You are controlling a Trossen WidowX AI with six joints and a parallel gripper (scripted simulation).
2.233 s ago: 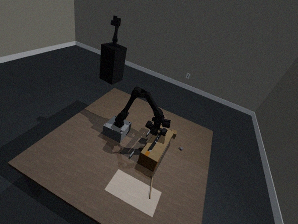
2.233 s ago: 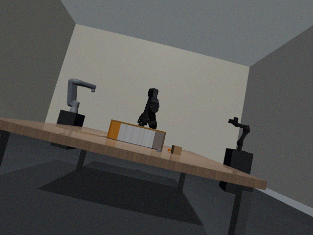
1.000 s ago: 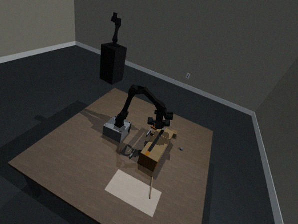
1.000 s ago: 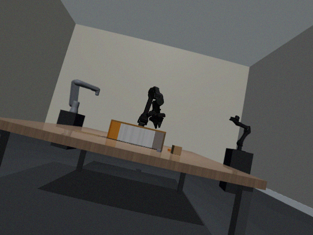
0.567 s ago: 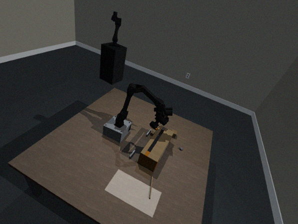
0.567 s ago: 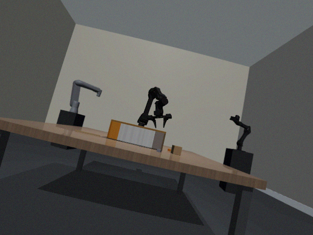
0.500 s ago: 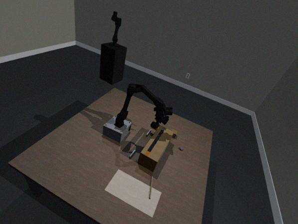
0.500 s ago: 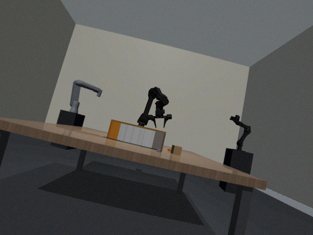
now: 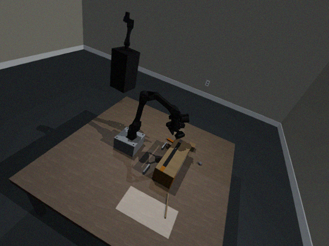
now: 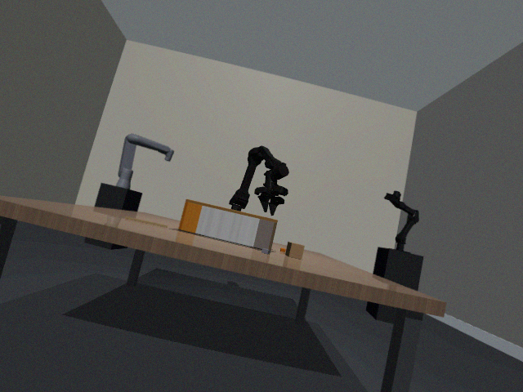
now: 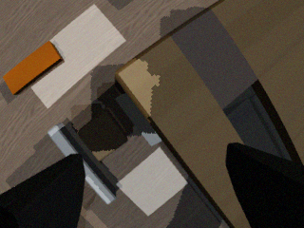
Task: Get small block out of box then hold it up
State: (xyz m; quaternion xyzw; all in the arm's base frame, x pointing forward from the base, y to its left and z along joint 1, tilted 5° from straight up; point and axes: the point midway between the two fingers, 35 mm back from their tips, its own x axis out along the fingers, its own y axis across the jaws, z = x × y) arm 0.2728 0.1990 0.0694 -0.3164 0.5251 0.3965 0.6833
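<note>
Right now my gripper tip is 14 cm above the tan block, 3 cm past it and 1 cm to the right of it. From my gripper tip the other things lie so: wooden stick (45 cm to the right, 22 cm ahead, 15 cm below); long tan box (15 cm to the right, 9 cm below, 5 cm ahead); small grey block (27 cm ahead, 15 cm below, 4 cm to the left).
</note>
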